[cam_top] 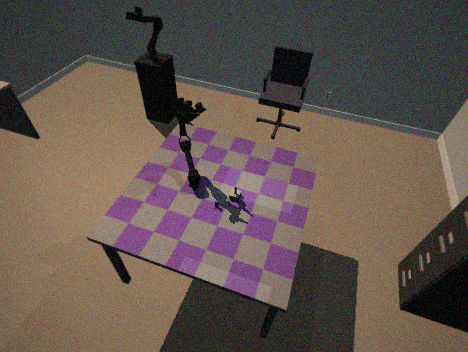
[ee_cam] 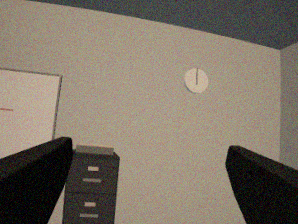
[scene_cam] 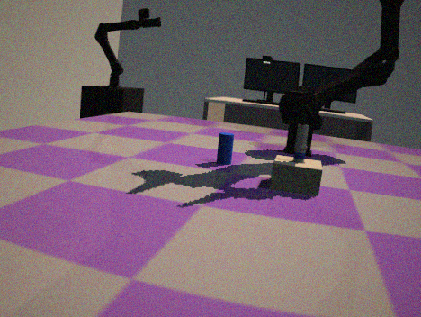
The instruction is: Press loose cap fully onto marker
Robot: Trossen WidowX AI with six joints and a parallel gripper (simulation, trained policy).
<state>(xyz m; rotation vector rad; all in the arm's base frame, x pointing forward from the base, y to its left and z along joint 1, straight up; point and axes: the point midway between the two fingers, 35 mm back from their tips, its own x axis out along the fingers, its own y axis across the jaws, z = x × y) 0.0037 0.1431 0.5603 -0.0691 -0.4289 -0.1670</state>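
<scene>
Right now the blue cap is 550 mm below my gripper tip, 260 mm to the right of it and 200 mm ahead of it. Also, from my gripper tip: holder block 560 mm below, 290 mm ahead, 130 mm to the right.
</scene>
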